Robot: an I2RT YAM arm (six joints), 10 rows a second.
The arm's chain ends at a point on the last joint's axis. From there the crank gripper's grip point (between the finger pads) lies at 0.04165 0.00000 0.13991 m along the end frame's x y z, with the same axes.
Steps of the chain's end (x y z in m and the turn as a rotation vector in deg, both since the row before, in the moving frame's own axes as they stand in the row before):
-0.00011, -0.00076, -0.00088, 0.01, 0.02, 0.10
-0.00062, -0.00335, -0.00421, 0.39, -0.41, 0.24
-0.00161, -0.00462, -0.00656, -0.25, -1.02, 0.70
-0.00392, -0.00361, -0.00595, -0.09, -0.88, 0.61
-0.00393, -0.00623, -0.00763, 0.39, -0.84, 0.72
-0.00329, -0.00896, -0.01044, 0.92, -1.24, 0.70
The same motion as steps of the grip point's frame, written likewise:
-0.00006, -0.00071, -0.00089, 0.01, 0.02, 0.10
-0.00162, -0.00413, -0.00392, 0.39, -0.41, 0.24
-0.00411, -0.00351, -0.00584, -0.25, -1.02, 0.70
-0.00608, -0.00296, -0.00533, -0.09, -0.88, 0.61
-0.00598, -0.00667, -0.00704, 0.39, -0.84, 0.72
-0.00632, -0.01072, -0.00959, 0.92, -1.24, 0.70

